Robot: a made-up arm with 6 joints. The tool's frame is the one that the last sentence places.
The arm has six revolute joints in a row. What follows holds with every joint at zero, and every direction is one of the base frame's. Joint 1 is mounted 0.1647 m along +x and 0.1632 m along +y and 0.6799 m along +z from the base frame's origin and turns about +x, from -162.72 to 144.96 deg. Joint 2 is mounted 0.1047 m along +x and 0.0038 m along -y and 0.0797 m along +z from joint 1 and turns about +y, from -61.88 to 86.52 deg. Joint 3 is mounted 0.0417 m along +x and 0.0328 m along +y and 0.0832 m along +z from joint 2 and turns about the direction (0.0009, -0.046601, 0.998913), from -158.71 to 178.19 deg. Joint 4 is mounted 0.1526 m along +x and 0.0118 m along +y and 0.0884 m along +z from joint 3 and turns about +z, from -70.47 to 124.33 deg. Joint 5 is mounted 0.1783 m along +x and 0.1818 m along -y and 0.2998 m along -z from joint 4 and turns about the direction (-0.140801, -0.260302, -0.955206), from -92.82 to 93.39 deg. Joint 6 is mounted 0.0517 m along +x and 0.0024 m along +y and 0.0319 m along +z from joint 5 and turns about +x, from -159.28 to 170.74 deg. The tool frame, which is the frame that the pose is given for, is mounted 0.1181 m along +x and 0.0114 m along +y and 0.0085 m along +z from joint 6; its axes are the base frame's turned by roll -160.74, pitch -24.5 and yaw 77.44 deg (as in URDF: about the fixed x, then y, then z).
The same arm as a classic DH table. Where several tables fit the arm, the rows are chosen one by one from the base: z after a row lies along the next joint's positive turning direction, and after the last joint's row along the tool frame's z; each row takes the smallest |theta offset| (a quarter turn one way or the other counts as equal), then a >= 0, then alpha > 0; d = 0 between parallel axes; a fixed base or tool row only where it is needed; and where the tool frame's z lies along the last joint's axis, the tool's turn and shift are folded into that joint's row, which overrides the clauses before.
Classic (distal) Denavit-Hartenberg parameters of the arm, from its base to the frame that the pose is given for. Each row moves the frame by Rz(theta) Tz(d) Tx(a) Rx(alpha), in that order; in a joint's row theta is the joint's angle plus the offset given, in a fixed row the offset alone. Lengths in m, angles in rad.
base (fixed): theta0 1.5708, d 0.6799, a 0.1632, alpha 1.5708
joint 1: theta0 1.5708, d 0.2694, a 0.0797, alpha 1.5708
joint 2: theta0 -1.5699, d 0.0329, a -0.0416, alpha -1.6174
joint 3: theta0 0.0193, d -0.1066, a -0.1528, alpha 0.0466
joint 4: theta0 -0.5152, d 0.2206, a -0.2433, alpha -2.8412
joint 5: theta0 1.0939, d 0.2220, a -0.0061, alpha -1.7121
joint 6: theta0 0.7521, d 0.1648, a 0.0141, alpha 1.8099
tool (fixed): theta0 0.2051, d -0.0023, a 0.0000, alpha 0.0000
Joint limits (rad, base to tool): -2.8400..2.5300 -1.0800..1.5101 -2.7700..3.1100 -1.2299..2.1700 -1.6200..1.6300 -2.7800..2.9800

